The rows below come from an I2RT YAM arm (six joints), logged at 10 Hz.
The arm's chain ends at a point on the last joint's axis. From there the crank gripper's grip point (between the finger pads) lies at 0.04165 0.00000 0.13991 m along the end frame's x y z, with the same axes.
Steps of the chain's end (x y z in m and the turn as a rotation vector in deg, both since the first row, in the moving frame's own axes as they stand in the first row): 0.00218 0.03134 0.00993 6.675 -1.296 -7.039; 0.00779 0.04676 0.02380 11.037 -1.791 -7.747; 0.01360 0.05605 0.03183 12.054 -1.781 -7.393; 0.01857 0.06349 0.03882 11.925 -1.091 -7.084; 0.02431 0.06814 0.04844 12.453 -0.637 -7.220
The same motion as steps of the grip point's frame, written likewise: -0.00229 0.01017 0.00959 6.675 -1.296 -7.039; 0.00124 0.01465 0.02190 11.037 -1.791 -7.747; 0.00704 0.02174 0.02940 12.054 -1.781 -7.393; 0.01382 0.02964 0.03603 11.925 -1.091 -7.084; 0.02053 0.03290 0.04503 12.453 -0.637 -7.220
